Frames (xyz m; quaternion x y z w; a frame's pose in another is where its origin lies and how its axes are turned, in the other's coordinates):
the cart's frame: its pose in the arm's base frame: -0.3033 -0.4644 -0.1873 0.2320 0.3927 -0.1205 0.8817
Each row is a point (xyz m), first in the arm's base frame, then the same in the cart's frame.
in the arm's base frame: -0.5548 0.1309 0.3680
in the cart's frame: -0.6003 0.5893 -0.1358
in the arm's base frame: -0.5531 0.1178 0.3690
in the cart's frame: -0.5995 0.5790 -0.1275
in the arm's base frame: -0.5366 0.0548 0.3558
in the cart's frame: -0.5768 0.5269 -0.0930
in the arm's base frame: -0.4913 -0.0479 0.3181
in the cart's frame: -0.5154 0.4443 -0.0344
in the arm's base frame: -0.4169 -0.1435 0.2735
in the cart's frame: -0.4299 0.3771 0.0351
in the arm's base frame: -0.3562 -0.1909 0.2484
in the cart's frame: -0.3694 0.3523 0.0829
